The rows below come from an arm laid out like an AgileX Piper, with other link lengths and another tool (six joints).
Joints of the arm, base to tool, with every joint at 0 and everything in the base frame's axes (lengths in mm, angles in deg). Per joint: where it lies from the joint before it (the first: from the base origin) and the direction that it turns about. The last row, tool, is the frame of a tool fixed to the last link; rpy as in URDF.
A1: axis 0 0 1 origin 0 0 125.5
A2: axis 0 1 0 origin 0 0 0
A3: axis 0 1 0 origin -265.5 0 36.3
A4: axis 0.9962 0 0.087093 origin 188.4 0 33.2
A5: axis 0 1 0 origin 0 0 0
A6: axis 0.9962 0 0.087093 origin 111.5 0 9.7
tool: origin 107.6 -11 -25.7 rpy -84.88 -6.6 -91.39
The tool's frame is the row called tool.
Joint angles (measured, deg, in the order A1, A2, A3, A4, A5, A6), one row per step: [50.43, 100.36, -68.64, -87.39, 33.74, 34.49]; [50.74, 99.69, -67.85, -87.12, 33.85, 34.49]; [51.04, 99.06, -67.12, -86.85, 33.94, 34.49]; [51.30, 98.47, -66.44, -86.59, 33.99, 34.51]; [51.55, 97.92, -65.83, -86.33, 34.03, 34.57]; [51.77, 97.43, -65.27, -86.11, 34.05, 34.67]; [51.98, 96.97, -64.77, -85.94, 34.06, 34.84]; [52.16, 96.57, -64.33, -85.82, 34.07, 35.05]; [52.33, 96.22, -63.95, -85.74, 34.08, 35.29]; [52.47, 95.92, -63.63, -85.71, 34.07, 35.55]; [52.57, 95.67, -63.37, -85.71, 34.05, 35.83]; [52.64, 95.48, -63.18, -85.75, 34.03, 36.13]
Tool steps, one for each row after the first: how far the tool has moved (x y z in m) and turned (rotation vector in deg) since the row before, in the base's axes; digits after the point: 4 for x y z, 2 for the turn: [-0.0034, -0.0012, -0.0002, 0.02, 0.23, 0.09]; [-0.0033, -0.0010, -0.0002, 0.04, 0.22, 0.10]; [-0.0030, -0.0010, -0.0003, 0.08, 0.23, 0.09]; [-0.0028, -0.0008, -0.0002, 0.14, 0.22, 0.07]; [-0.0025, -0.0008, -0.0003, 0.15, 0.21, 0.06]; [-0.0023, -0.0006, -0.0001, 0.21, 0.18, 0.05]; [-0.0020, -0.0005, -0.0001, 0.22, 0.15, 0.03]; [-0.0018, -0.0004, -0.0001, 0.23, 0.13, 0.02]; [-0.0015, -0.0003, 0.0000, 0.23, 0.10, 0.03]; [-0.0012, -0.0003, 0.0000, 0.25, 0.08, 0.00]; [-0.0008, -0.0002, 0.0001, 0.25, 0.05, -0.02]
